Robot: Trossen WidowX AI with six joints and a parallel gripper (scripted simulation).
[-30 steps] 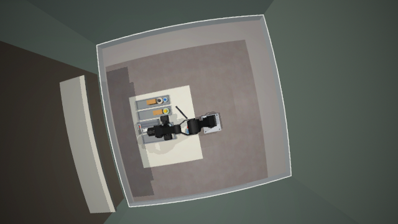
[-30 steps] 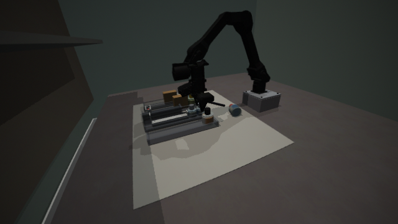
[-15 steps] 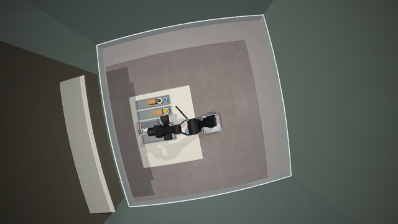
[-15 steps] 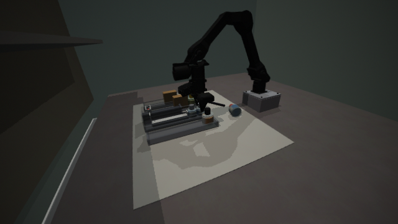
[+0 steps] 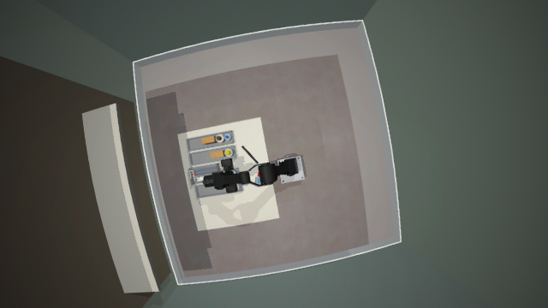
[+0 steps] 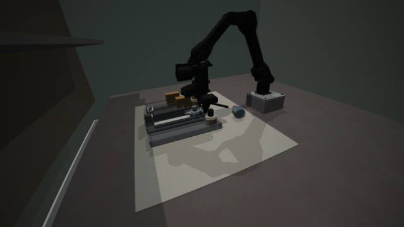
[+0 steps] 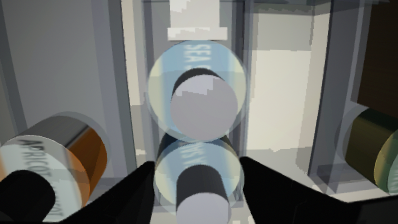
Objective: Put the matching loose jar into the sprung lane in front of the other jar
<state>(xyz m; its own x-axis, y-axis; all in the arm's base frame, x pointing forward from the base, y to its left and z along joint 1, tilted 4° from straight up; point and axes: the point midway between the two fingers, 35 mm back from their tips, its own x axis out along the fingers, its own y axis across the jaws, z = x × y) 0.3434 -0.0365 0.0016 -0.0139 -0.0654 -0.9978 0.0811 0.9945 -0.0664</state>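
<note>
Now: the black rod 13 cm behind my gripper tip, 8 cm to the right of it and 3 cm below it. The rest, counted from my gripper tip: white pusher plate 15 cm ahead, 4 cm to the right, 1 cm above.
</note>
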